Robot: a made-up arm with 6 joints. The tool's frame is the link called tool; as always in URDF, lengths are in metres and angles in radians. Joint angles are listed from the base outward. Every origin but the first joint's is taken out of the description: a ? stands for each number. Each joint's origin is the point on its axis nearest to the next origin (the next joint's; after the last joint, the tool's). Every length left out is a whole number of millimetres.
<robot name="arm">
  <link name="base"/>
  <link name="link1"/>
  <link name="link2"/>
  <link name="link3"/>
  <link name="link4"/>
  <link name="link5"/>
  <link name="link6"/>
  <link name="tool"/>
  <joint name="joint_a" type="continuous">
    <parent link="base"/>
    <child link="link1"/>
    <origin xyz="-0.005 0.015 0.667" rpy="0 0 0"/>
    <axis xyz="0 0 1"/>
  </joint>
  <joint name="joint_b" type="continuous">
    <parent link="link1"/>
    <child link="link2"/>
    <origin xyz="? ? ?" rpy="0 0 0"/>
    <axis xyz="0 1 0"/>
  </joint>
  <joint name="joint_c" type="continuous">
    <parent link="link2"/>
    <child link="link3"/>
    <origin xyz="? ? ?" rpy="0 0 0"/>
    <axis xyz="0 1 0"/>
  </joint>
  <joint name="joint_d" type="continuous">
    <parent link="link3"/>
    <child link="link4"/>
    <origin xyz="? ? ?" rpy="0 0 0"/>
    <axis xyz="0 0 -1"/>
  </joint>
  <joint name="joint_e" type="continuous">
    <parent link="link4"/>
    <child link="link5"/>
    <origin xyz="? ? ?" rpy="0 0 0"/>
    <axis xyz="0 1 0"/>
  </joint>
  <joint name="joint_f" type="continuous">
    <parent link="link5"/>
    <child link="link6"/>
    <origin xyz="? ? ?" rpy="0 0 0"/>
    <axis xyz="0 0 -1"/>
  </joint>
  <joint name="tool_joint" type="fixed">
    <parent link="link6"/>
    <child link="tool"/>
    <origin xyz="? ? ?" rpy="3.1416 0 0"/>
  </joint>
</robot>
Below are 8 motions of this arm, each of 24 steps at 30 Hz.
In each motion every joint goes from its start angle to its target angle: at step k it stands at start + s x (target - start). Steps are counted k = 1, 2, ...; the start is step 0. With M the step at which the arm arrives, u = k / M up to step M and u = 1 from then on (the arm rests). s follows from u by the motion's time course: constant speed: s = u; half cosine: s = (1 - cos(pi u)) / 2; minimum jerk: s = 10 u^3 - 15 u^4 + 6 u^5.
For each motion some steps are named. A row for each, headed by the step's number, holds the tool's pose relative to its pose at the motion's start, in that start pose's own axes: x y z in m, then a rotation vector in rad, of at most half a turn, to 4 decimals.
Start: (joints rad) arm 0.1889 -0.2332 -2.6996 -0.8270 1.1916 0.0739
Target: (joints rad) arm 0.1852 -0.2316 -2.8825 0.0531 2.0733 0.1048
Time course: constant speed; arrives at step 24
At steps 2, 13, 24:
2: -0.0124 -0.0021 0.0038 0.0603 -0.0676 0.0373
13: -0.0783 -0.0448 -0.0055 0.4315 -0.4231 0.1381
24: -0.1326 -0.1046 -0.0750 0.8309 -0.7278 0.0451

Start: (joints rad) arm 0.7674 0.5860 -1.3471 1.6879 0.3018 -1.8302
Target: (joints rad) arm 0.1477 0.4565 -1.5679 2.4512 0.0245 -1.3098
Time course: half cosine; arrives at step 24
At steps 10, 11, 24:
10: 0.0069 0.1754 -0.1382 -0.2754 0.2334 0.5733
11: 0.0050 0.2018 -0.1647 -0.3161 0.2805 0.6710
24: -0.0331 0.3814 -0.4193 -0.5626 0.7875 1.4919

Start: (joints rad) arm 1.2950 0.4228 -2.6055 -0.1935 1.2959 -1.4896
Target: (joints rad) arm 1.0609 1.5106 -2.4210 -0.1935 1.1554 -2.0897
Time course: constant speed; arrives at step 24
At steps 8, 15, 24:
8: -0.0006 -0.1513 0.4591 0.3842 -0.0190 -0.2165
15: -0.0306 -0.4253 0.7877 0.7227 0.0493 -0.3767
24: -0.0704 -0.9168 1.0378 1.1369 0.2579 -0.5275

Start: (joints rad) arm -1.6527 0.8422 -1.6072 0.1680 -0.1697 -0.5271
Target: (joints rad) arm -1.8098 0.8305 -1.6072 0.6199 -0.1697 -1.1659
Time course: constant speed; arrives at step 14
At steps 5, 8, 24:
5: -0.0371 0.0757 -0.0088 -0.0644 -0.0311 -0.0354
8: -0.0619 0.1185 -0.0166 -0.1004 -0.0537 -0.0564
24: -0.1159 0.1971 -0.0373 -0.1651 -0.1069 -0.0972

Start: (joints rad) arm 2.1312 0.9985 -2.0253 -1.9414 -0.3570 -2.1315
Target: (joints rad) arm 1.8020 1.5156 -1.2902 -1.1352 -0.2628 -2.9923
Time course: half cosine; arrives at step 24
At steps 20, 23, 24:
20: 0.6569 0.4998 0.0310 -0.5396 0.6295 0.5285
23: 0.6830 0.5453 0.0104 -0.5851 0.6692 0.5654
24: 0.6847 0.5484 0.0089 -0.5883 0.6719 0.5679

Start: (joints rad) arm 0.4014 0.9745 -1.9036 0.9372 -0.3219 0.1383
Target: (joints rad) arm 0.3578 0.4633 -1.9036 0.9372 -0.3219 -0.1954
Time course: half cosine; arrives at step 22
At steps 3, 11, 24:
3: 0.0161 -0.0174 -0.0097 0.0182 0.0127 -0.0084
11: 0.1765 -0.1758 -0.1354 0.1902 0.1565 -0.0942
24: 0.3403 -0.3080 -0.3271 0.3531 0.3460 -0.1885

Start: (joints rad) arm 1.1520 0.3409 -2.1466 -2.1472 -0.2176 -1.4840
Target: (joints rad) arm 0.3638 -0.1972 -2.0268 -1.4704 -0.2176 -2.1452
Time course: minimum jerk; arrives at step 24
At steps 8, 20, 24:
8: -0.0382 -0.1509 -0.0719 0.1812 -0.0235 -0.0445
20: -0.2499 -0.4233 -0.4492 0.8077 -0.0761 -0.3579
24: -0.2621 -0.4244 -0.4666 0.8352 -0.0768 -0.3781

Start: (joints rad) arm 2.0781 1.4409 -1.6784 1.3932 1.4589 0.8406
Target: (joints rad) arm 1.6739 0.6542 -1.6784 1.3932 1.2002 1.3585
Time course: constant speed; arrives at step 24
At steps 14, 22, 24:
14: -0.4018 0.0238 -0.3411 0.4356 -0.0594 -0.0876
22: -0.5963 0.1598 -0.5432 0.7029 -0.1377 -0.1260
24: -0.6394 0.2066 -0.5891 0.7700 -0.1626 -0.1358

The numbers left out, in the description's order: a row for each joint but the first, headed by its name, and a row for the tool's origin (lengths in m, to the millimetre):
joint_b: -0.01 0.002 0
joint_c: 0.101 0 0.488
joint_d: 0.153 0 -0.539
joint_e: -0.022 -0.025 0
joint_f: 0.143 0 -0.165
tool: -0.026 -0.025 0

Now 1 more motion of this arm.
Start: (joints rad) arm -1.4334 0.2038 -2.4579 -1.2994 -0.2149 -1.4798
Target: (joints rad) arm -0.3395 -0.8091 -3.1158 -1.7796 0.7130 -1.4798
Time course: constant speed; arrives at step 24
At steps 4, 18, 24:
4: -0.2222 0.1537 -0.1053 -0.0531 -0.2426 0.0210
18: -0.8225 -0.1392 -0.8358 0.1829 -1.0681 0.6719
24: -0.7478 -0.5867 -1.1075 0.4900 -1.2454 1.1745

